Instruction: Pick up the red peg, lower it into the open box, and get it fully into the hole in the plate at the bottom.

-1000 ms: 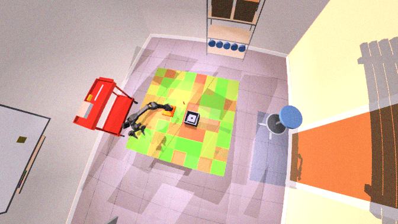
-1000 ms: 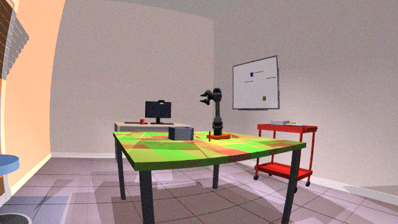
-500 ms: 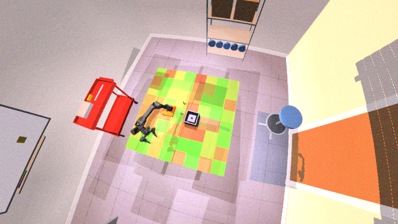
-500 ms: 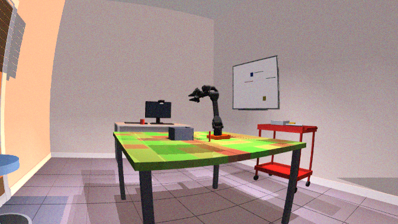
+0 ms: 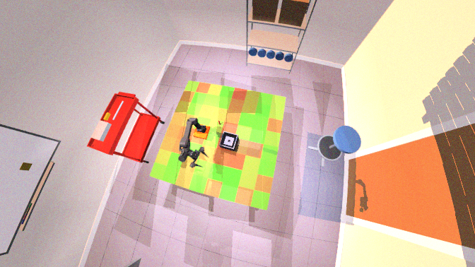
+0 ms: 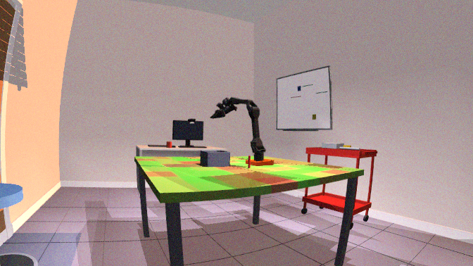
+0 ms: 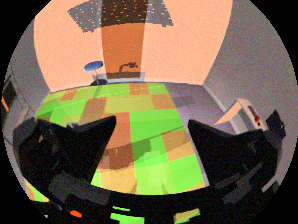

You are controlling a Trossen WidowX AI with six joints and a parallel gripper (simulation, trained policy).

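The red peg is 48 cm to the left of my gripper tip, 30 cm below it and 9 cm behind it. From my gripper tip the other things lie so: dark box (32 cm below, 30 cm to the left, 8 cm ahead).
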